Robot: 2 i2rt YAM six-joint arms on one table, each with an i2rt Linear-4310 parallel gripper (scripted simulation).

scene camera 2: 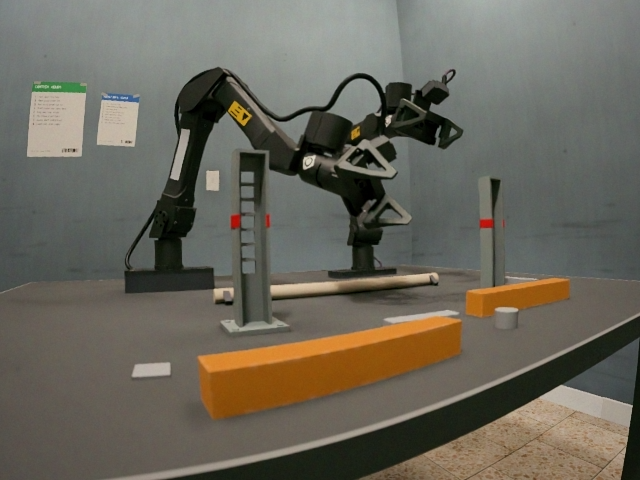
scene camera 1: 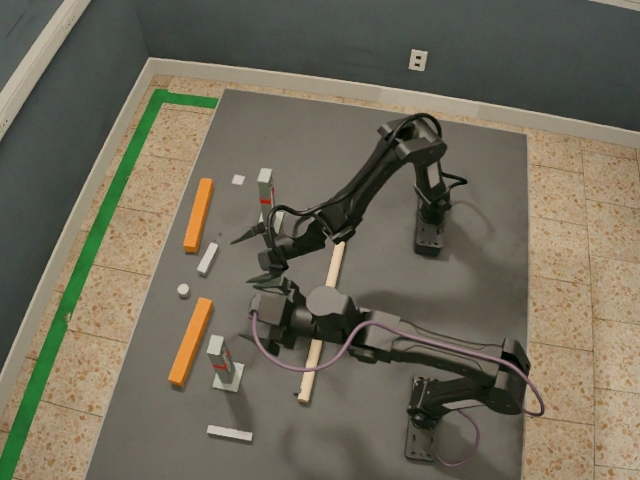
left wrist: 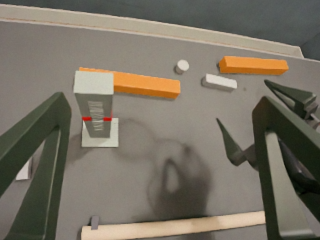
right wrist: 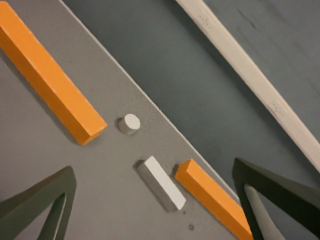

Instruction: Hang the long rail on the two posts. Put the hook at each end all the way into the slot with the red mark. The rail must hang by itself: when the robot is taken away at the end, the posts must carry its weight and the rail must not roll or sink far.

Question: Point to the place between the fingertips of the left gripper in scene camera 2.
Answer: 444, 124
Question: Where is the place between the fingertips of the left gripper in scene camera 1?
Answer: At 246, 310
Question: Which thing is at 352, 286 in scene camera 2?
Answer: A long rail.
